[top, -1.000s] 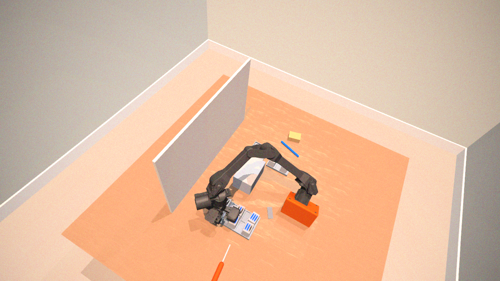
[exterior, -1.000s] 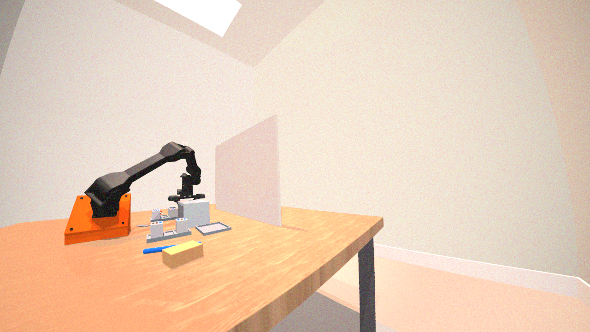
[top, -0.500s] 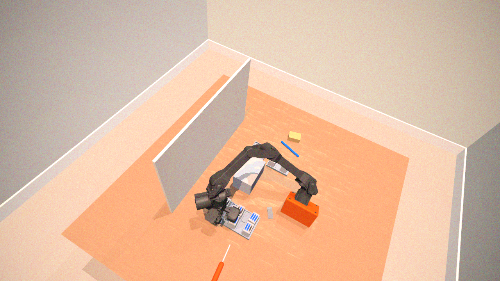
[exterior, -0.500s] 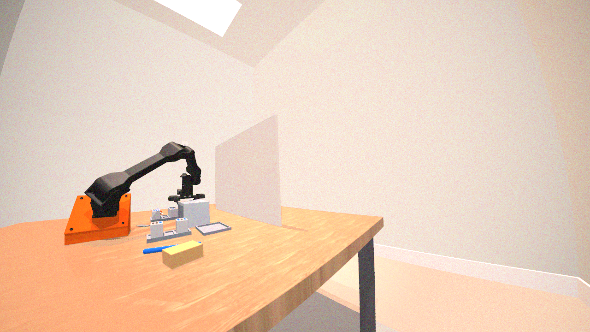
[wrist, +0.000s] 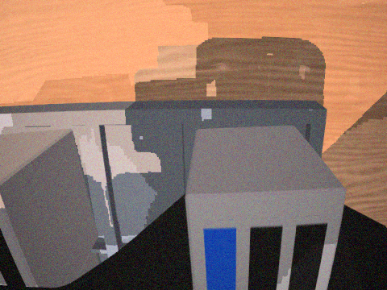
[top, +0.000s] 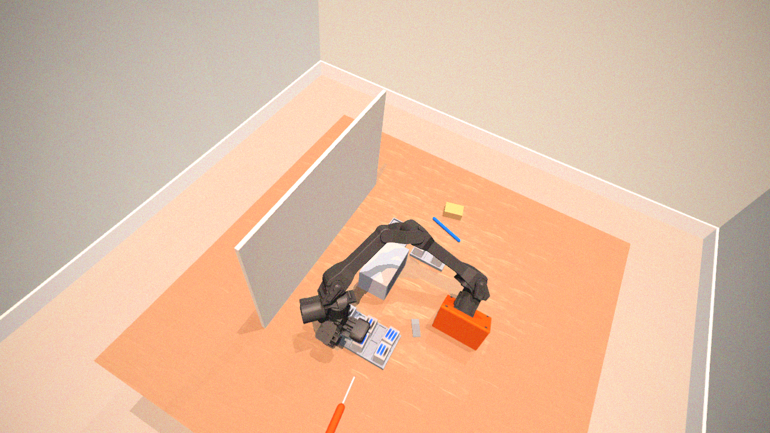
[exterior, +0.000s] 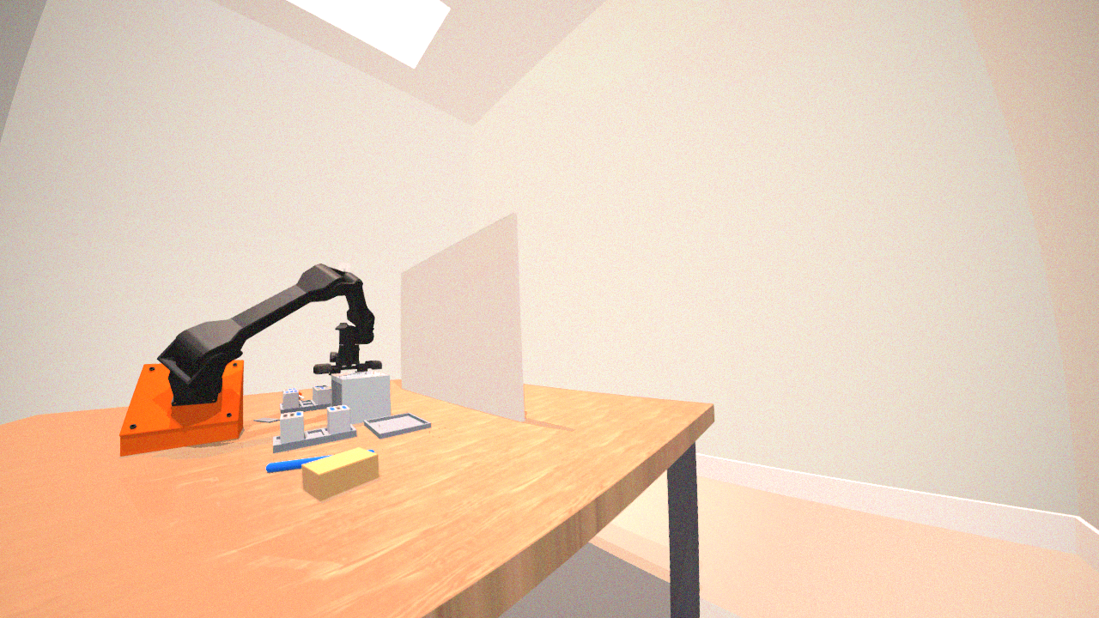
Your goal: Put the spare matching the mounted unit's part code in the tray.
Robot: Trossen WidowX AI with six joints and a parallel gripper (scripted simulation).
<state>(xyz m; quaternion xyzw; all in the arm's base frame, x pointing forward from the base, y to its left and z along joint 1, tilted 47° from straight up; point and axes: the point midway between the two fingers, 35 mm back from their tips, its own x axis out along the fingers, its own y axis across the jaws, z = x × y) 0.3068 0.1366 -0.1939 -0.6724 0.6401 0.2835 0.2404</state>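
Right now the grey tray is 420 mm to the right of my gripper tip, 20 mm ahead of it and 10 mm below it. Round my gripper tip: grey spare block 20 mm above; then grey box-shaped unit 240 mm to the right, 30 mm above, 10 mm behind; then grey wall panel 240 mm to the right, 210 mm ahead, 210 mm above.
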